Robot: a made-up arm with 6 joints. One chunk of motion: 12 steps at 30 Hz.
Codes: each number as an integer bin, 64 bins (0 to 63) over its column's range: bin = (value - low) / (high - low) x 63, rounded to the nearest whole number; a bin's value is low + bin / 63 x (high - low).
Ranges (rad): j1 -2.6..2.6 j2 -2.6..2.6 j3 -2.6..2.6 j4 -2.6..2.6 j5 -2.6..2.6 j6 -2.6..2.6
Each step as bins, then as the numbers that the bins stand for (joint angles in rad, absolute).
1 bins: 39 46 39 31 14 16
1 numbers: 0.6190 1.1968 0.6190 -0.0413 -1.4444 -1.2794
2 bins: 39 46 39 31 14 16
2 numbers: 0.6190 1.1968 0.6190 -0.0413 -1.4444 -1.2794
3 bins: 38 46 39 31 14 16
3 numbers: 0.5365 1.1968 0.6190 -0.0413 -1.4444 -1.2794
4 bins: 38 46 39 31 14 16
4 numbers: 0.5365 1.1968 0.6190 -0.0413 -1.4444 -1.2794
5 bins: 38 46 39 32 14 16
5 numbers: 0.5365 1.1968 0.6190 0.0413 -1.4444 -1.2794
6 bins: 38 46 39 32 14 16
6 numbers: 0.5365 1.1968 0.6190 0.0413 -1.4444 -1.2794
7 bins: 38 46 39 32 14 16
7 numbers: 0.5365 1.1968 0.6190 0.0413 -1.4444 -1.2794
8 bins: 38 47 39 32 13 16
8 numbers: 0.5365 1.2794 0.6190 0.0413 -1.5270 -1.2794
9 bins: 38 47 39 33 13 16
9 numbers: 0.5365 1.2794 0.6190 0.1238 -1.5270 -1.2794
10 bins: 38 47 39 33 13 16
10 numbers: 0.5365 1.2794 0.6190 0.1238 -1.5270 -1.2794
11 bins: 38 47 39 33 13 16
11 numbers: 0.5365 1.2794 0.6190 0.1238 -1.5270 -1.2794
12 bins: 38 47 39 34 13 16
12 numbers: 0.5365 1.2794 0.6190 0.2063 -1.5270 -1.2794
